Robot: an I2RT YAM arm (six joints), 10 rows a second.
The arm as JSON. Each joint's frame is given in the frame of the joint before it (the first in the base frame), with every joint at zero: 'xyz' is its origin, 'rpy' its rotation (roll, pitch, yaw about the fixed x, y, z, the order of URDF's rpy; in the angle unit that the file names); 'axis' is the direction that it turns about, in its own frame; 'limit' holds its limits. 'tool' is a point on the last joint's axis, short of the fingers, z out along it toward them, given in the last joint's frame.
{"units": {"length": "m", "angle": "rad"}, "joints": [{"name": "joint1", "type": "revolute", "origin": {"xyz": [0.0, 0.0, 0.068], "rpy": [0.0, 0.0, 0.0]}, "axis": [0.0, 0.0, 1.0], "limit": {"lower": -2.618, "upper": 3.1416}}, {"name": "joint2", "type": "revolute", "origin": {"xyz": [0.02, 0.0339, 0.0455], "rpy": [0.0, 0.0, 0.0]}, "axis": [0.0, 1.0, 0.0], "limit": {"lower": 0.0, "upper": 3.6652}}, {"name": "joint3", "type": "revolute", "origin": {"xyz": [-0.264, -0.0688, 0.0], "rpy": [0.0, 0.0, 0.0]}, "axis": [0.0, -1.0, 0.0], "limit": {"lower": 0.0, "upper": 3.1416}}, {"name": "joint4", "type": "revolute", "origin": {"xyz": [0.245, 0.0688, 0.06], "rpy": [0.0, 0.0, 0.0]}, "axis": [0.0, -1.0, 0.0], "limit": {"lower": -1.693, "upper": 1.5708}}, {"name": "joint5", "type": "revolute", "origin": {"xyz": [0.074, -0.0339, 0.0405], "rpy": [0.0, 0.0, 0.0]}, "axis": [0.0, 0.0, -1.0], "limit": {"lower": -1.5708, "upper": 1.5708}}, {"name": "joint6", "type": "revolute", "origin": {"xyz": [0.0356, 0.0, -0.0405], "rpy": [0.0, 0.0, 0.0]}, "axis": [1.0, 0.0, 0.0], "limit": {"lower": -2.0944, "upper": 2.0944}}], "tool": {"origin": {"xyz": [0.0, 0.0, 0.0], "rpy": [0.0, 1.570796, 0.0]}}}
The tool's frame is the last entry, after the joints.
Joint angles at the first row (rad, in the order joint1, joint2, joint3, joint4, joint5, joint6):
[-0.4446, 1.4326, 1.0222, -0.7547, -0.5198, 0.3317]
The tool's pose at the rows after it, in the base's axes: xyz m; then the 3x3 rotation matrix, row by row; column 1 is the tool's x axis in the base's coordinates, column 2 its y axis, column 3 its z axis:
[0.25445, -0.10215, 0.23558], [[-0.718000, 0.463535, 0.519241], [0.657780, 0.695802, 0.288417], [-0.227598, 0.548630, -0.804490]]
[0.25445, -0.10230, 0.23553], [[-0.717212, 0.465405, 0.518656], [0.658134, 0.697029, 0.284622], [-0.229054, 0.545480, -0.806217]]
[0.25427, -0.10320, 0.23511], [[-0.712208, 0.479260, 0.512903], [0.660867, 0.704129, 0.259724], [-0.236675, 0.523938, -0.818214]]
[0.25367, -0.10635, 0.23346], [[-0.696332, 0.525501, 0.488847], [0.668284, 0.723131, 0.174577], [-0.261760, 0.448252, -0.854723]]
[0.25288, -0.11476, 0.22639], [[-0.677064, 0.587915, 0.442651], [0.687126, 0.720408, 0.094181], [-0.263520, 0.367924, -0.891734]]
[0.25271, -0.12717, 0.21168], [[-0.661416, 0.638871, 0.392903], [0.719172, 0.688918, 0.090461], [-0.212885, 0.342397, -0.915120]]
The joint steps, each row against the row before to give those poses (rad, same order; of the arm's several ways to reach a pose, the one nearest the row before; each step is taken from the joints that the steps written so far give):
[0.0000, 0.0000, 0.0000, -0.0008, 0.0149, 0.0000]
[0.0000, 0.0000, 0.0000, 0.0003, 0.0042, 0.0000]
[0.0000, 0.0000, 0.0000, 0.0004, 0.0282, 0.0004]
[0.0000, 0.0016, 0.0000, 0.0008, 0.0958, 0.0007]
[-0.0175, 0.0232, 0.0000, -0.0034, 0.0912, -0.0003]
[-0.0378, 0.0546, -0.0008, -0.0046, 0.0145, -0.0004]

